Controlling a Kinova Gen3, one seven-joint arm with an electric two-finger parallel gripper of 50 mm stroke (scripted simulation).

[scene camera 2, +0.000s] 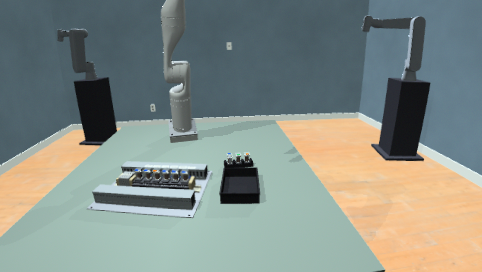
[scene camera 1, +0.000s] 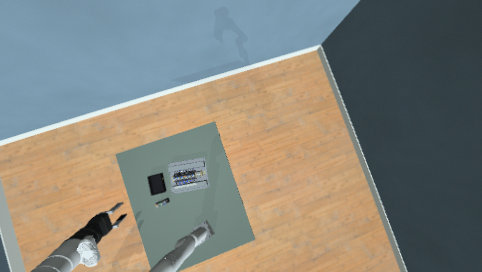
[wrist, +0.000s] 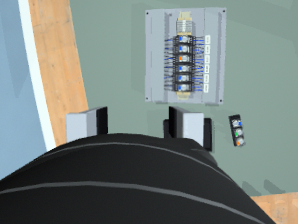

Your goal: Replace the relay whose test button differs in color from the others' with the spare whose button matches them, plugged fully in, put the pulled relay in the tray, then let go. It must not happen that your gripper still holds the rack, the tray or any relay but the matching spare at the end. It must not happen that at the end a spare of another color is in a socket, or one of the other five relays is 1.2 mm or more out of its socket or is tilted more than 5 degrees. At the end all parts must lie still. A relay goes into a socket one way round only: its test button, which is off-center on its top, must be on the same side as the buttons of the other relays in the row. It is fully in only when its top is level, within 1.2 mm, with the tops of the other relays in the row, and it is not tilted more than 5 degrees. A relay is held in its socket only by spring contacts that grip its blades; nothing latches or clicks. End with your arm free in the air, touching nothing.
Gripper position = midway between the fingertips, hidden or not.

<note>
In view: the gripper (scene camera 1: 122,209).
The gripper also shows in the wrist view (wrist: 138,119).
</note>
